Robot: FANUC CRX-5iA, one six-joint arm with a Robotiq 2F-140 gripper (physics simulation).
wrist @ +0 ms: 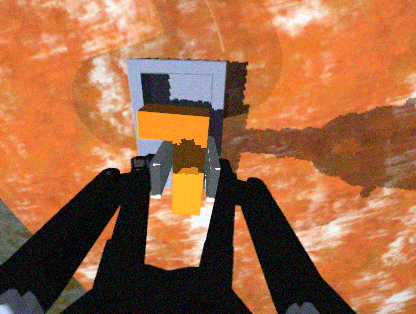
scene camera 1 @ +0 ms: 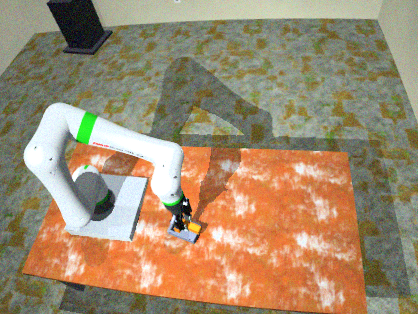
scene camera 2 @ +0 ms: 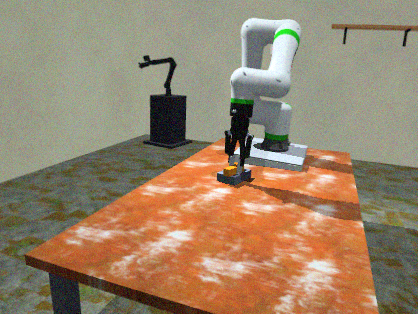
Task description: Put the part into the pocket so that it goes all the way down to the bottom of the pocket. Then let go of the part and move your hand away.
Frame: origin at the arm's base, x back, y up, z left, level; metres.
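Seen in the pictures: gripper, fingertip midpoint: (wrist: 190,148) (scene camera 1: 188,226) (scene camera 2: 235,172); arm's base at its link origin: (scene camera 1: 101,201) (scene camera 2: 274,147).
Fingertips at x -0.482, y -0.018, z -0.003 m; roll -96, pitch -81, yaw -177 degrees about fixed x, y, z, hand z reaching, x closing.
Offsets run from my fingertips to a thing's top centre. Level surfaces: height alone.
The orange L-shaped part {dx -0.009, dy +0.030, dz -0.016 m} (scene camera 1: 194,227) (scene camera 2: 229,171) (wrist: 172,125) is at the blue-grey block with the rectangular pocket {dx +0.016, dy +0.001, dz -0.010 m} (scene camera 1: 189,238) (scene camera 2: 227,180) (wrist: 175,66). In the wrist view its crossbar lies across the middle of the pocket, and its stem runs back between the fingers. The far end of the pocket shows uncovered. In the scene views the part stands up above the block's rim. My gripper (scene camera 1: 181,222) (scene camera 2: 238,164) (wrist: 190,148) is shut on the stem, one finger at each side. The fingers and part hide the near end of the pocket, and the part's underside is hidden.
The block stands on the orange-and-white table {dy -0.036 m} (scene camera 1: 280,225) (scene camera 2: 200,225). The arm's pale base plate (scene camera 1: 134,210) (scene camera 2: 295,161) is close by. A black pedestal (scene camera 1: 77,25) (scene camera 2: 168,119) stands on the floor away from the table.
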